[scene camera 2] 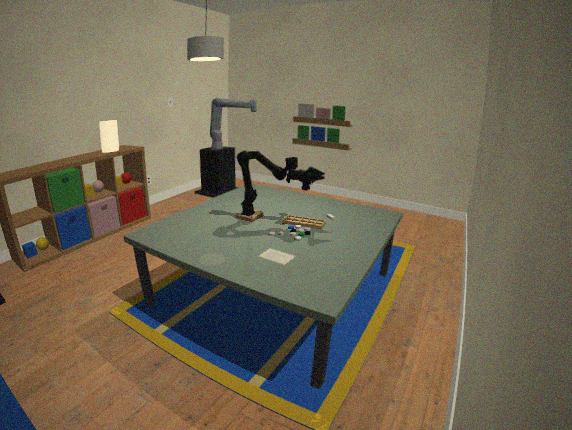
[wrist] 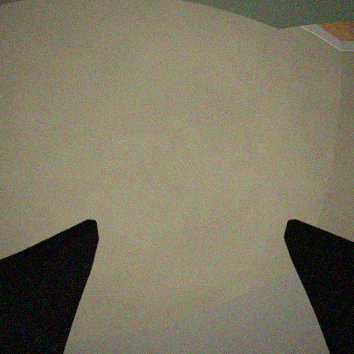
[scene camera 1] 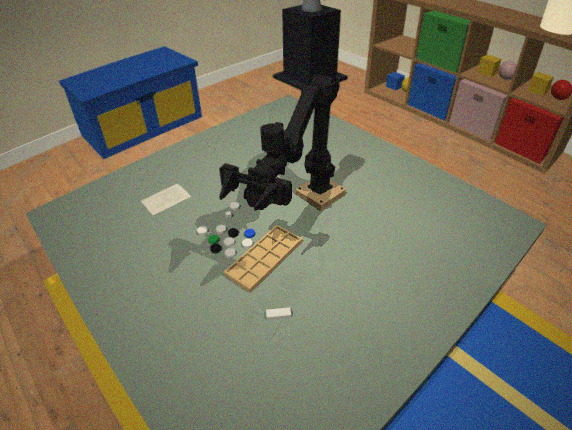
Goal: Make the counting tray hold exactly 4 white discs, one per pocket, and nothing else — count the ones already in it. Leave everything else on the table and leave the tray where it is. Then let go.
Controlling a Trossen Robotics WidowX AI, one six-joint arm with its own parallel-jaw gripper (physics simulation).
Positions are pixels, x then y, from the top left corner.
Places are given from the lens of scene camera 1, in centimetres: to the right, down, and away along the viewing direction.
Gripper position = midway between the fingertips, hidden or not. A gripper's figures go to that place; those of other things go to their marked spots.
my gripper (scene camera 1: pixel 237 203): -11, -3, 90
wooden counting tray (scene camera 1: pixel 270 251): -5, 11, 118
